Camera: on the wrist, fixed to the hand. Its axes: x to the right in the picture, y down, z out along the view.
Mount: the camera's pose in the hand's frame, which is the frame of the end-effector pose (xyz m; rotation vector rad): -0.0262 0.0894 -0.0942 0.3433 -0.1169 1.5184
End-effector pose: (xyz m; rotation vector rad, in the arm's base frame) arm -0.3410 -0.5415 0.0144 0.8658 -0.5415 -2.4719
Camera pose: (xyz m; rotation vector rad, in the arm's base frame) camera -0.2348 -0.6199 0.0033 0.1710 -1.1200 -1.0311
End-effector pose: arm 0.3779 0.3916 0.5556 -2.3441 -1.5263 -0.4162
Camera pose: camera 0.4431 0.2970 0.6216 -2.4578 0.3986 0.3415
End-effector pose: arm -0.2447 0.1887 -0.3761 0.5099 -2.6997 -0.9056
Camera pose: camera -0.2111 0.2158 -0.2508 -1.3978 -2.2959 -0.0047
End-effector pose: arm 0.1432 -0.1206 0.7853 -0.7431 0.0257 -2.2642
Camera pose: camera 0.1669 -0.1867 0.6730 -0.3877 0.1016 -0.7418
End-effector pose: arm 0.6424 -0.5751 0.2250 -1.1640 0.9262 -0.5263
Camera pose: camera 0.5404 -0.5755 0.1404 0.0211 1.2611 0.6022
